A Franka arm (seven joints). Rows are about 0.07 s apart.
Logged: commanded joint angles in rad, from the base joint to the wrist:
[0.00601, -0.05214, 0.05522, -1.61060, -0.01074, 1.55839, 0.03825]
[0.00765, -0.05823, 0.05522, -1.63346, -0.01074, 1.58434, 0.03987]
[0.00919, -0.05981, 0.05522, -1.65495, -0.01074, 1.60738, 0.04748]
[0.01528, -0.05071, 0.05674, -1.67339, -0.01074, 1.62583, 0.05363]
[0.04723, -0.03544, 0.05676, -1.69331, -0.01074, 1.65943, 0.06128]
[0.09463, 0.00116, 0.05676, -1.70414, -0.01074, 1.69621, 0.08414]
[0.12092, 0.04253, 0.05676, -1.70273, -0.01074, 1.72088, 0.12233]
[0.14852, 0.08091, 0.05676, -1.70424, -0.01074, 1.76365, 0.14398]
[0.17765, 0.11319, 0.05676, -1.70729, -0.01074, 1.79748, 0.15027]
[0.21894, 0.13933, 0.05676, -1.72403, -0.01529, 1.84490, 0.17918]
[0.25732, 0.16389, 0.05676, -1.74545, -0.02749, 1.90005, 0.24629]
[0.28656, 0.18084, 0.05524, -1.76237, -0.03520, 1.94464, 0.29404]
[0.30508, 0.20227, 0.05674, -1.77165, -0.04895, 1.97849, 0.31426]
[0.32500, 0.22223, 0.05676, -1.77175, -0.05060, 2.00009, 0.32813]
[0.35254, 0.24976, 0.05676, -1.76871, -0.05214, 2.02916, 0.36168]
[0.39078, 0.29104, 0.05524, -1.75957, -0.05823, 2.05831, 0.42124]
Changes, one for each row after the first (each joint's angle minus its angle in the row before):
[0.00164, -0.00609, 0.00000, -0.02286, 0.00000, 0.02595, 0.00162]
[0.00154, -0.00158, 0.00000, -0.02149, 0.00000, 0.02304, 0.00761]
[0.00609, 0.00910, 0.00152, -0.01844, 0.00000, 0.01845, 0.00615]
[0.03195, 0.01527, 0.00002, -0.01992, 0.00000, 0.03360, 0.00765]
[0.04740, 0.03660, 0.00000, -0.01083, 0.00000, 0.03678, 0.02286]
[0.02629, 0.04137, 0.00000, 0.00141, 0.00000, 0.02467, 0.03819]
[0.02760, 0.03838, 0.00000, -0.00151, 0.00000, 0.04277, 0.02165]
[0.02913, 0.03228, 0.00000, -0.00305, 0.00000, 0.03383, 0.00629]
[0.04129, 0.02614, 0.00000, -0.01674, -0.00455, 0.04742, 0.02891]
[0.03838, 0.02456, 0.00000, -0.02142, -0.01220, 0.05515, 0.06711]
[0.02924, 0.01695, -0.00152, -0.01692, -0.00771, 0.04459, 0.04775]
[0.01852, 0.02143, 0.00150, -0.00928, -0.01375, 0.03385, 0.02022]
[0.01992, 0.01996, 0.00002, -0.00010, -0.00165, 0.02160, 0.01387]
[0.02754, 0.02753, 0.00000, 0.00304, -0.00154, 0.02907, 0.03355]
[0.03824, 0.04128, -0.00152, 0.00914, -0.00609, 0.02915, 0.05956]

